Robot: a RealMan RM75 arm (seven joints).
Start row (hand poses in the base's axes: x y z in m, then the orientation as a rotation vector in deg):
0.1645 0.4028 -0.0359 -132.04 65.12 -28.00
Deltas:
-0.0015 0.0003 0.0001 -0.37 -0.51 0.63
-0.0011 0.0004 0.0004 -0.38 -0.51 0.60
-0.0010 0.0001 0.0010 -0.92 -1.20 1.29
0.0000 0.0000 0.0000 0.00 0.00 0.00
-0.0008 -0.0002 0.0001 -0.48 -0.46 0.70
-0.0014 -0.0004 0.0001 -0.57 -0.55 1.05
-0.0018 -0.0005 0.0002 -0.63 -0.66 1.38
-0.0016 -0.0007 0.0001 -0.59 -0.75 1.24
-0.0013 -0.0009 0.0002 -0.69 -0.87 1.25
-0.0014 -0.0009 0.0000 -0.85 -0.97 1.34
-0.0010 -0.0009 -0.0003 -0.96 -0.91 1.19
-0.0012 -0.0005 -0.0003 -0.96 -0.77 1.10
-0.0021 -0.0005 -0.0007 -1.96 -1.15 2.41
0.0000 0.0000 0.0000 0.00 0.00 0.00
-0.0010 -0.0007 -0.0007 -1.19 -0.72 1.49
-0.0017 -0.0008 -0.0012 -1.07 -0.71 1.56
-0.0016 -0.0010 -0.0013 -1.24 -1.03 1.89
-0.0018 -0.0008 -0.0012 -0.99 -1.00 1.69
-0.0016 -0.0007 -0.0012 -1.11 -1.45 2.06
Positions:
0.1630 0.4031 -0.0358 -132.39 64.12 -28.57
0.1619 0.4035 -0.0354 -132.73 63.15 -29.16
0.1609 0.4036 -0.0344 -133.48 61.01 -30.61
0.1609 0.4036 -0.0344 -133.48 61.01 -30.61
0.1601 0.4034 -0.0343 -133.95 59.93 -31.17
0.1587 0.4030 -0.0342 -134.58 58.37 -31.75
0.1569 0.4025 -0.0340 -135.32 56.34 -32.36
0.1553 0.4018 -0.0339 -135.90 54.44 -33.10
0.1540 0.4009 -0.0337 -136.49 52.46 -34.02
0.1526 0.4000 -0.0337 -137.17 50.30 -35.11
0.1516 0.3991 -0.0340 -137.91 48.32 -36.25
0.1504 0.3986 -0.0343 -138.67 46.50 -37.26
0.1483 0.3981 -0.0350 -140.41 42.70 -38.75
0.1483 0.3981 -0.0350 -140.41 42.70 -38.75
0.1473 0.3974 -0.0357 -141.42 40.32 -39.66
0.1456 0.3966 -0.0369 -142.31 37.85 -40.47
0.1440 0.3956 -0.0382 -143.20 34.79 -41.61
0.1422 0.3948 -0.0394 -143.80 32.03 -42.66
0.1406 0.3941 -0.0406 -144.26 28.59 -44.16

